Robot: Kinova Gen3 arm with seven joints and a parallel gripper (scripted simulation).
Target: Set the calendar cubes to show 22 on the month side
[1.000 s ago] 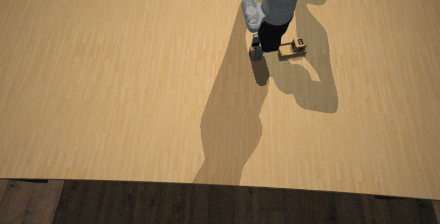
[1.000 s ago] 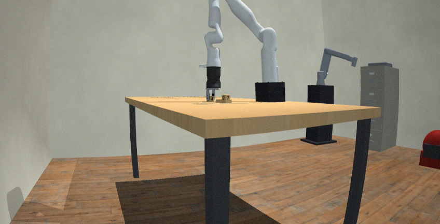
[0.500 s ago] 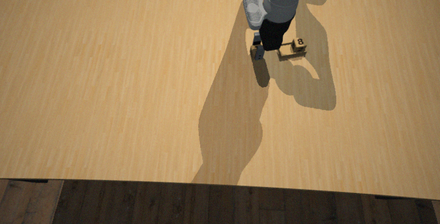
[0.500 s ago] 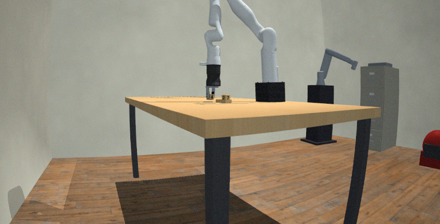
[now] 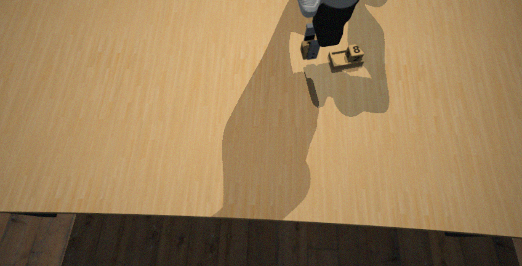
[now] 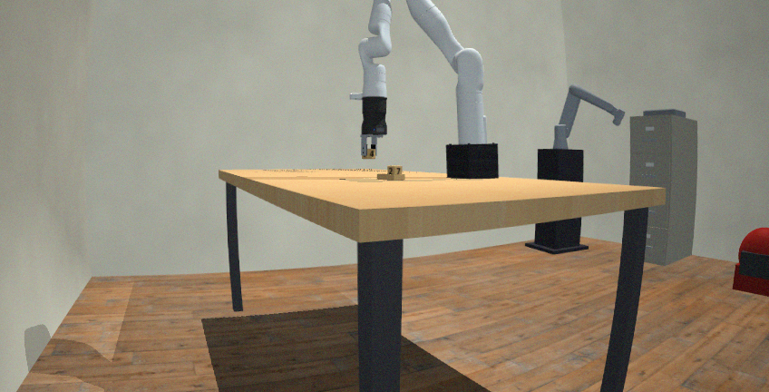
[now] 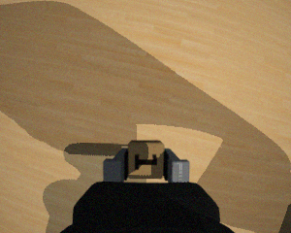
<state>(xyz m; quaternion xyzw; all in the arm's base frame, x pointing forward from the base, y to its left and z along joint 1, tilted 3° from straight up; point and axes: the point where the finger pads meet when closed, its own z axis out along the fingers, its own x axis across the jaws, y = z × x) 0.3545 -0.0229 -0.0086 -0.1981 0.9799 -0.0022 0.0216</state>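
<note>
Now: the wooden number cube 110 mm to the left of my hand, 60 mm below it and 50 mm behind it. From my hand the other things lie so: wooden calendar tray (90 mm to the left, 80 mm below, 40 mm behind).
</note>
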